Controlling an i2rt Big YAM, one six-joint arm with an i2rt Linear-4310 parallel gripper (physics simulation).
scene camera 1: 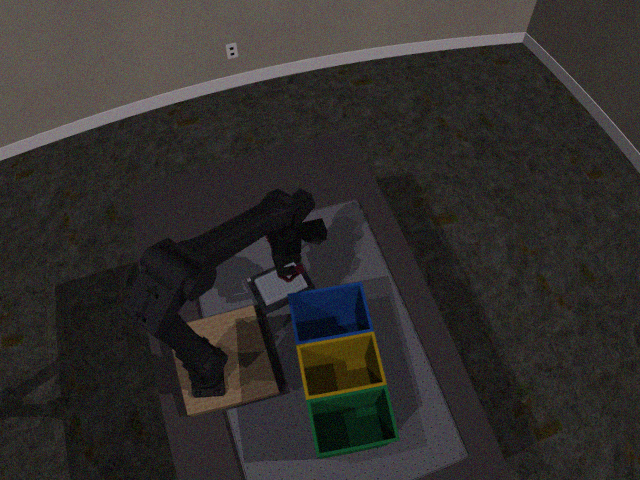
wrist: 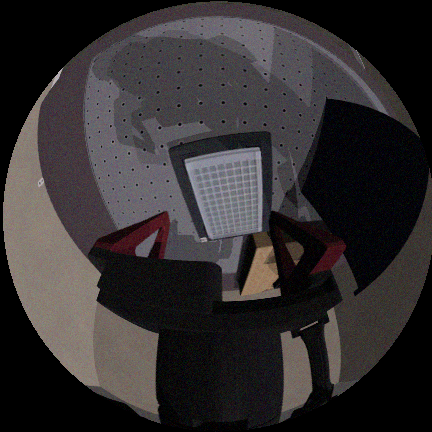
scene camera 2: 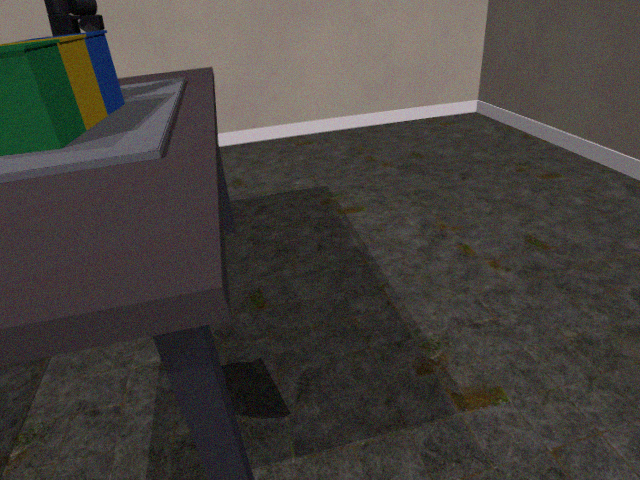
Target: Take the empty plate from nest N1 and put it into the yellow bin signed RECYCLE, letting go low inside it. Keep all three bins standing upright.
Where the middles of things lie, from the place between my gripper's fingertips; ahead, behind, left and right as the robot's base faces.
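Scene:
Counted from my hand: dark nest (wrist: 235, 140) 20 mm to the right, 20 mm behind, 70 mm below; blue bin (scene camera 1: 333, 312) 90 mm ahead, 190 mm to the right, 20 mm above; yellow bin (scene camera 1: 341, 365) 100 mm ahead, 320 mm to the right, 20 mm above. Relative to the gridded plate (scene camera 1: 272, 288), my hand is 20 mm past it, 20 mm to the left of it and 60 mm above it. Going by their middles, of the things named here the yellow bin is the farthest from my hand.

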